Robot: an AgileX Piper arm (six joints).
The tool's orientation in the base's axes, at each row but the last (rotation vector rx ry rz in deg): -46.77 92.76 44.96; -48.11 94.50 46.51; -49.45 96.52 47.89; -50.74 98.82 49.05
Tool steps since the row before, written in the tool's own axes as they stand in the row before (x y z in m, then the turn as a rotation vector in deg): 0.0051 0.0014 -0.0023 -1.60 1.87 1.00; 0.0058 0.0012 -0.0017 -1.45 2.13 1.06; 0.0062 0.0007 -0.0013 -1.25 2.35 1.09; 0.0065 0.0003 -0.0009 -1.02 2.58 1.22
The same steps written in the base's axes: -0.0032 -0.0017 -0.0045 -0.79 2.02 1.54; -0.0029 -0.0015 -0.0052 -1.01 2.19 1.40; -0.0026 -0.0017 -0.0056 -1.23 2.29 1.23; -0.0023 -0.0017 -0.0059 -1.43 2.48 1.01
